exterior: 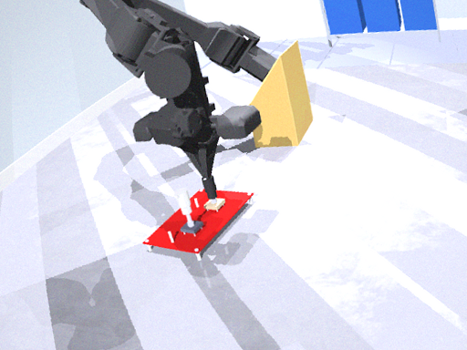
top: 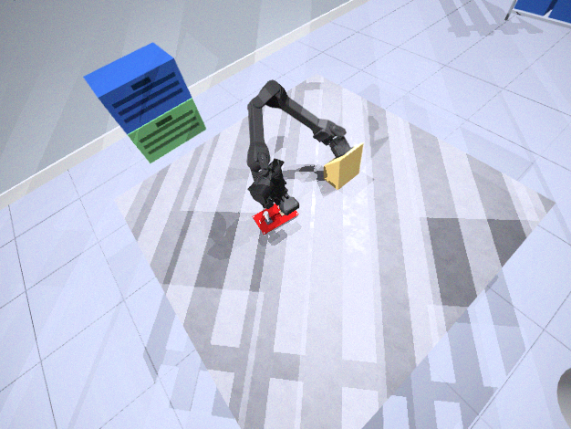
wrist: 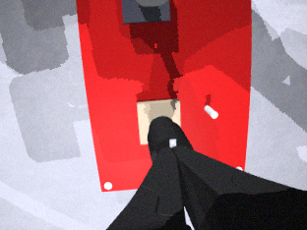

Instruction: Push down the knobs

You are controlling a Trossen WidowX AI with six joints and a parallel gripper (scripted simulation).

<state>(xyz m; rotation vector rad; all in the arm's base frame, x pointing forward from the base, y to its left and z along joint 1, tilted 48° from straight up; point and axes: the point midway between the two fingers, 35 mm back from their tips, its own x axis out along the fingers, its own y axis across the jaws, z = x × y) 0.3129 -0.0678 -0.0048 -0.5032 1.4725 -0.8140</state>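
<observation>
Now: the potentiometer 30 mm below my gripper tip.
</observation>
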